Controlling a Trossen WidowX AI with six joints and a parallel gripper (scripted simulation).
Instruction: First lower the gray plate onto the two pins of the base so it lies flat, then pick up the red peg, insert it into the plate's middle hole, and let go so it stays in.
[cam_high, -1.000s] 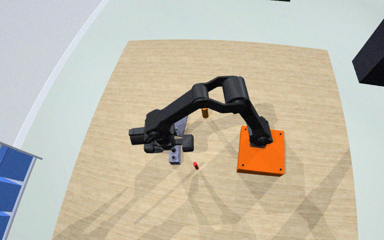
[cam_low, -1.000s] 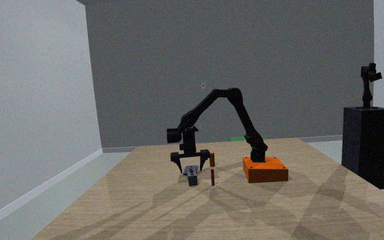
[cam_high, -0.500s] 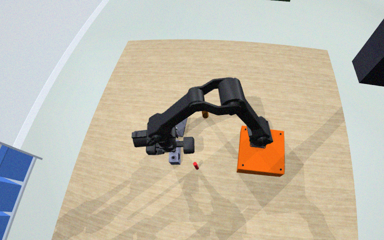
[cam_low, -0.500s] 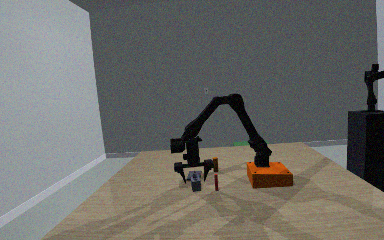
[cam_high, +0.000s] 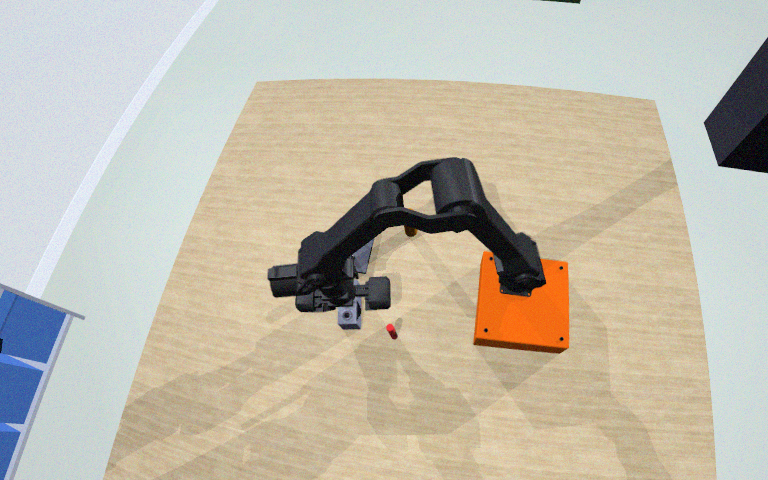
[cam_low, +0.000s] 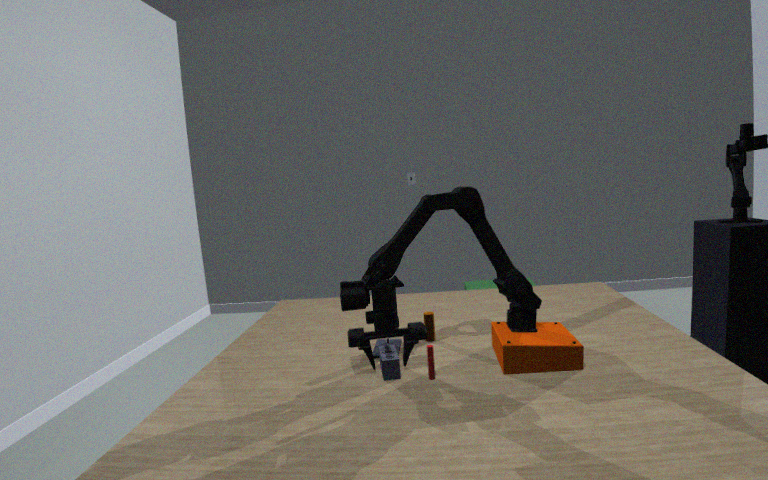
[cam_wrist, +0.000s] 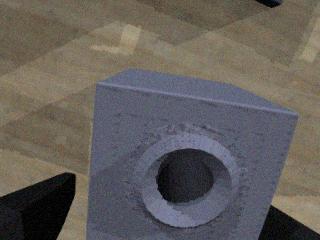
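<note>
Now: the gray base 140 mm to the right of my gripper tip and 20 mm ahead of it. Round my gripper tip: orange cylinder (200 mm to the right, 100 mm behind, 30 mm above); then red peg (100 mm behind, 50 mm to the left, 30 mm above); then gray plate (30 mm above).
</note>
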